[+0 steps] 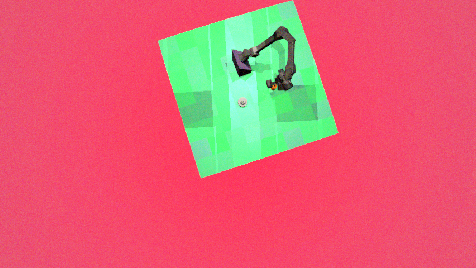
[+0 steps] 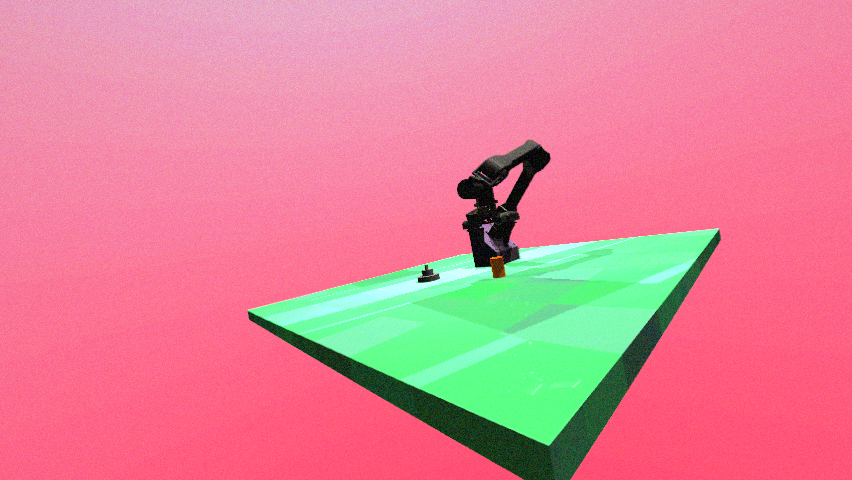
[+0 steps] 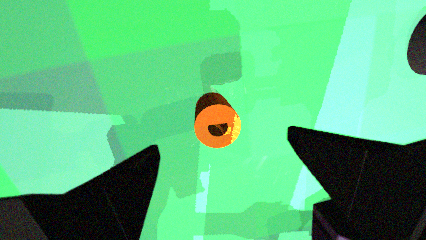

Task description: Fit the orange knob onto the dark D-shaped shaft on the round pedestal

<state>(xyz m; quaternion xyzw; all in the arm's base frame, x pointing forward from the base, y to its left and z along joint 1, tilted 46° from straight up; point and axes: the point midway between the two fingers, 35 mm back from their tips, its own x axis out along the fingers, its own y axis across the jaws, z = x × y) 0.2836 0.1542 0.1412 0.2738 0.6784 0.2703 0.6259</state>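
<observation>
The orange knob lies 60 mm below my gripper tip. Also, from my gripper tip: dark pedestal 40 mm ahead, 300 mm to the right, 60 mm below.
</observation>
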